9 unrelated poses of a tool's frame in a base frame.
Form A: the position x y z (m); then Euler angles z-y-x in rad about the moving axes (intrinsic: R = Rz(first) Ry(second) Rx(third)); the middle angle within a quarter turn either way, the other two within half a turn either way.
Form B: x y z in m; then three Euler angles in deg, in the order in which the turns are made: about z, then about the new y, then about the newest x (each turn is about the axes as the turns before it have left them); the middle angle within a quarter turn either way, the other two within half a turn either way. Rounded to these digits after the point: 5 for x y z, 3 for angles.
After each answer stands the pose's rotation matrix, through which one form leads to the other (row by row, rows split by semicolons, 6 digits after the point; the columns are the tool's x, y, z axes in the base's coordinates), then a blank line. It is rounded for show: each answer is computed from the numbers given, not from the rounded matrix.
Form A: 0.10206 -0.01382 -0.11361 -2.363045 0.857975 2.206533
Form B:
0.10206 -0.01382 -0.11361 -135.393 49.158 126.425
-0.465584 -0.850343 -0.245251; -0.459248 -0.004747 0.888295; -0.756520 0.526207 -0.388308

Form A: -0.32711 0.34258 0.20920 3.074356 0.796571 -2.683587
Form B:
-0.32711 0.34258 0.20920 176.148 45.640 -153.758
-0.697583 0.375675 0.610120; 0.046974 0.873670 -0.484246; -0.714963 -0.309142 -0.627104

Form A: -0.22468 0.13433 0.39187 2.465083 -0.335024 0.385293
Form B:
-0.22468 0.13433 0.39187 141.239 -19.195 22.076
-0.736410 -0.483821 0.472882; 0.591267 -0.799961 0.102301; 0.328792 0.354935 0.875167

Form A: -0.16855 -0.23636 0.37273 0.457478 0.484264 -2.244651
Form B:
-0.16855 -0.23636 0.37273 26.212 27.746 -128.609
0.794011 -0.050773 -0.605780; 0.390901 -0.720520 0.572754; -0.465557 -0.691573 -0.552254

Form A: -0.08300 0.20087 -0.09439 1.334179 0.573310 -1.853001
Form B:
-0.08300 0.20087 -0.09439 76.443 32.848 -106.169
0.196935 0.148593 -0.969091; 0.816702 -0.571723 0.078303; -0.542416 -0.806879 -0.233949

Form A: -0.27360 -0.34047 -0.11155 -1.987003 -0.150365 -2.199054
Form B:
-0.27360 -0.34047 -0.11155 -113.847 -8.615 -125.997
-0.399732 -0.586559 0.704388; -0.904309 0.126769 -0.407621; 0.149799 -0.799924 -0.581104

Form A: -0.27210 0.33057 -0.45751 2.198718 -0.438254 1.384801
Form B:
-0.27210 0.33057 -0.45751 125.977 -25.110 79.343
-0.531945 0.095346 0.841394; 0.732771 -0.446126 0.513826; 0.424359 0.889877 0.167448

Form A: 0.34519 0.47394 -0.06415 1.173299 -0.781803 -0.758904
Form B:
0.34519 0.47394 -0.06415 67.225 -44.794 -43.482
0.274712 -0.481336 -0.832375; 0.654315 0.727911 -0.204981; 0.704560 -0.488325 0.514911

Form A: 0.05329 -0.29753 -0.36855 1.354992 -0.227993 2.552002
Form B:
0.05329 -0.29753 -0.36855 77.635 -13.063 146.219
0.208592 0.784978 0.583351; 0.951527 -0.300739 0.064443; 0.226023 0.541632 -0.809659

